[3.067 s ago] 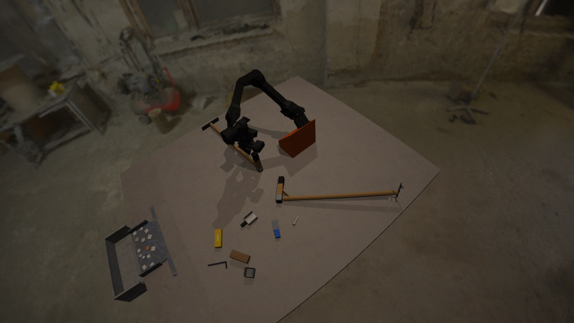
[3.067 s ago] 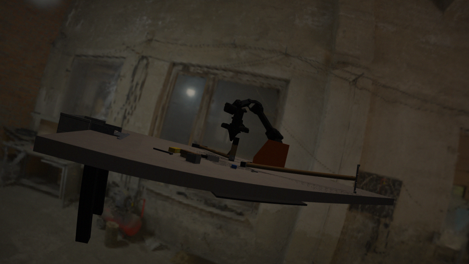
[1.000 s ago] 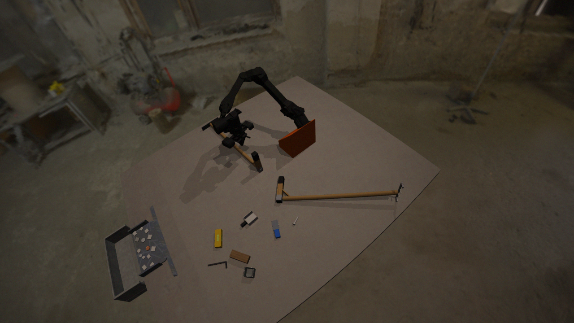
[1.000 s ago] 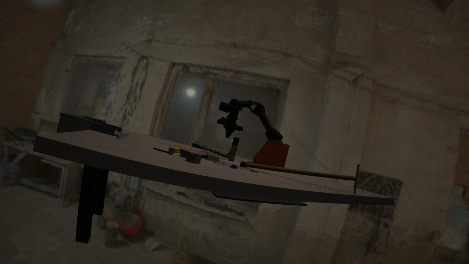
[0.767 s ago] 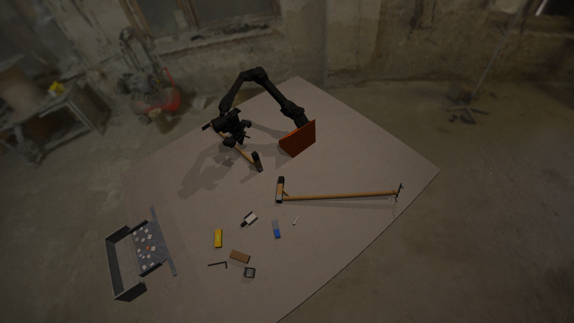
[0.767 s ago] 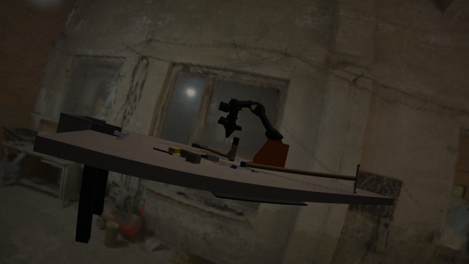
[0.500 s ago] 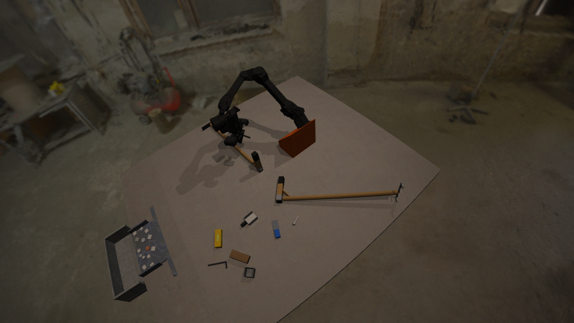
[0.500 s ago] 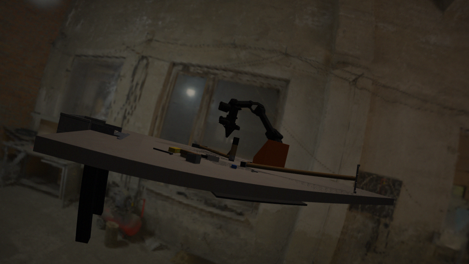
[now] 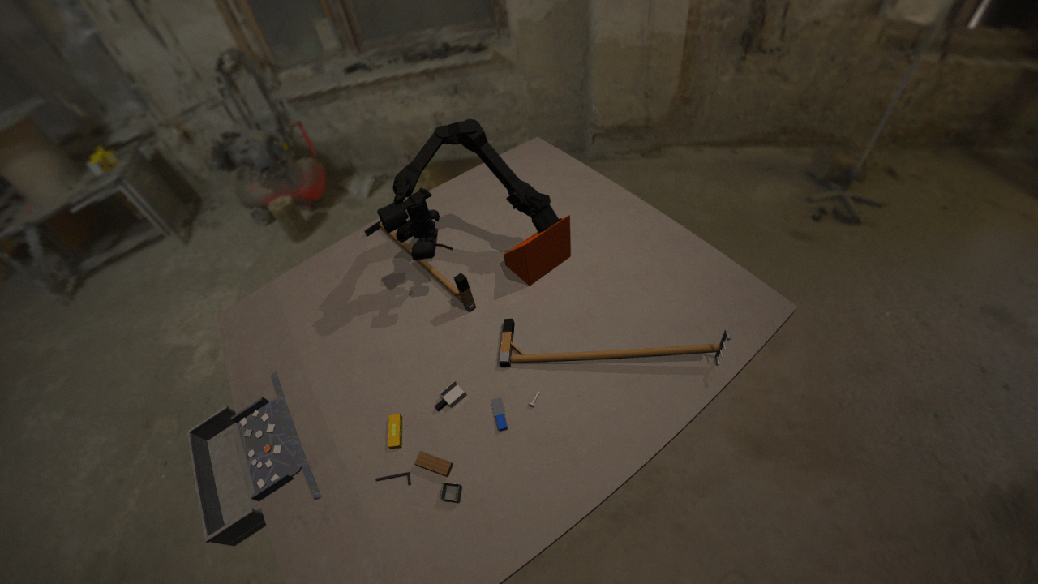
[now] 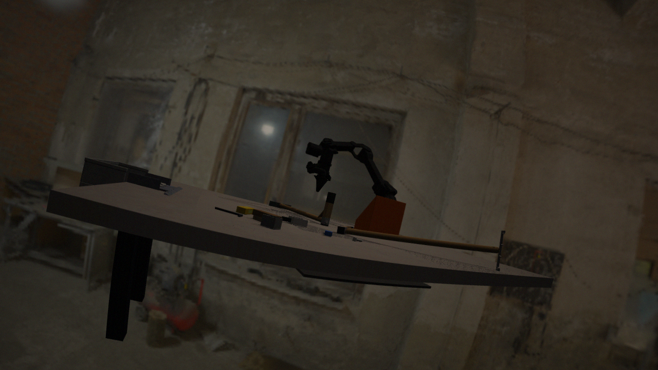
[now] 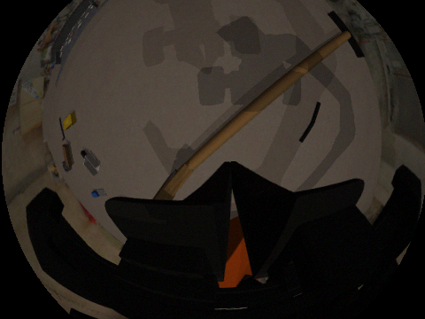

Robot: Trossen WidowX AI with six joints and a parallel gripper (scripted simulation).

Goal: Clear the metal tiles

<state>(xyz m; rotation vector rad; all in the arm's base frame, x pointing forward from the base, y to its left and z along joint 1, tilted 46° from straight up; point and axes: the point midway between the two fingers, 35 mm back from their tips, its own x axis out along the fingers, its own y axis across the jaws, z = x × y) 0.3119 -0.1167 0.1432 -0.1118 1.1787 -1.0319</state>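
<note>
Right now my gripper tip is 10 mm short of the wooden-shafted scraper, 140 mm to the left of it and 70 mm above it. Round my gripper tip: yellow block 380 mm ahead, 330 mm to the left, 120 mm below; then long-handled tool 190 mm behind, 530 mm to the left, 100 mm below; then blue piece 150 mm ahead, 470 mm to the left, 130 mm below.
</note>
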